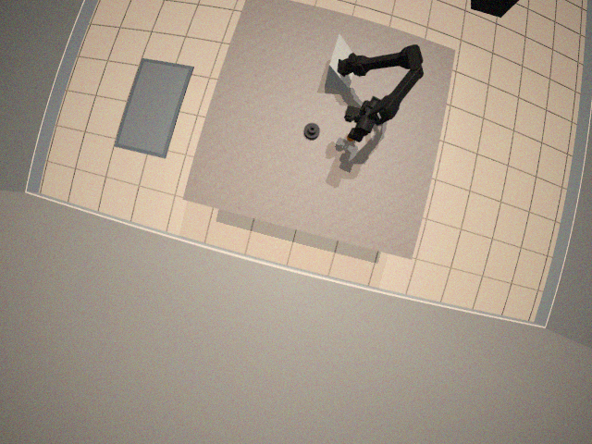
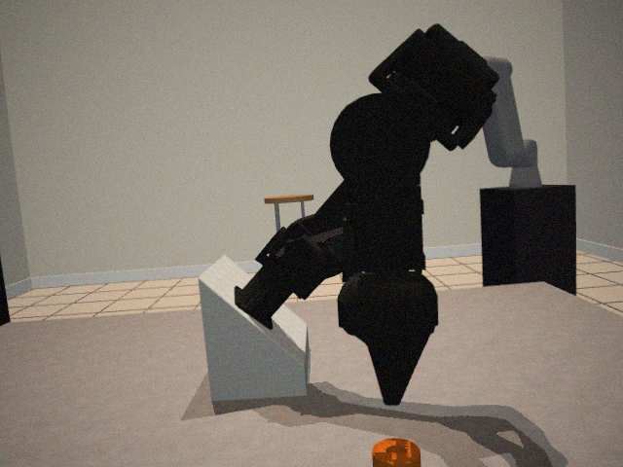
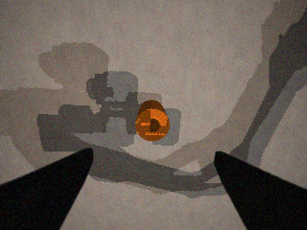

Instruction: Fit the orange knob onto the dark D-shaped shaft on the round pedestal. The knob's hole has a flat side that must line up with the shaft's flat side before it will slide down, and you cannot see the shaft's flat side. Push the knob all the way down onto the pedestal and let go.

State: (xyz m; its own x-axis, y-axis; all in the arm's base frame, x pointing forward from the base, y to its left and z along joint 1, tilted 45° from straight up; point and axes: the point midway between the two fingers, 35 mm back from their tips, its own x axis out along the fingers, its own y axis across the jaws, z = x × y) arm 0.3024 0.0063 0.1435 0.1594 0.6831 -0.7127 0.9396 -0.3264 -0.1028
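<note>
The orange knob lies 100 mm below my gripper tip. The rest, counted from my gripper tip: dark round pedestal (210 mm to the right, 90 mm below).
</note>
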